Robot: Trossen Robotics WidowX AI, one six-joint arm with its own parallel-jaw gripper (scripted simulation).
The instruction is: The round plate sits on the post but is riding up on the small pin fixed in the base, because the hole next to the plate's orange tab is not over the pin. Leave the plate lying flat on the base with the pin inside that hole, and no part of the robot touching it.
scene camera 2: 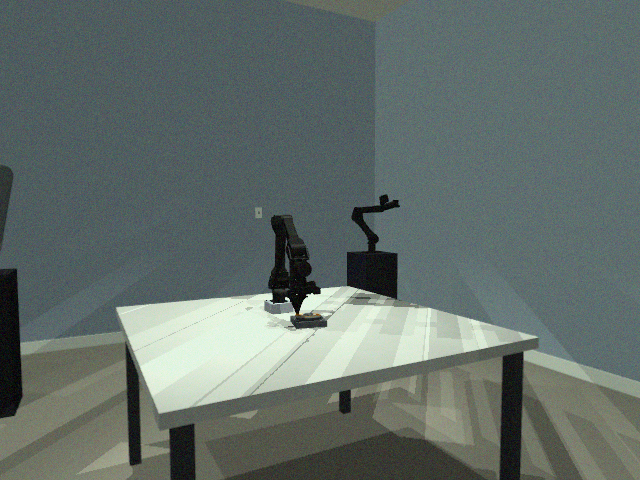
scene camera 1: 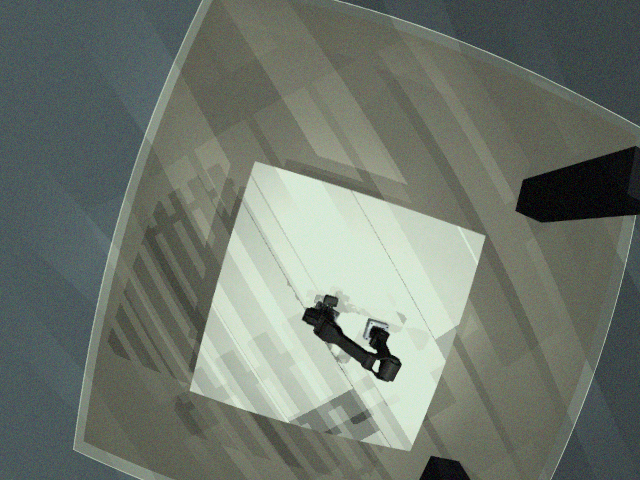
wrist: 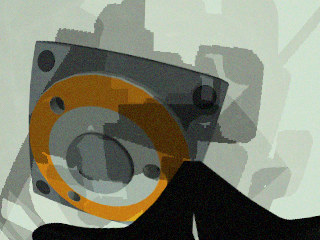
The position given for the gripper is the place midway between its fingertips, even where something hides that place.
Note:
In view: the gripper [scene camera 2: 297, 313], a round plate [wrist: 120, 107] and a base [wrist: 195, 98].
The gripper shows as well in the wrist view [wrist: 191, 168].

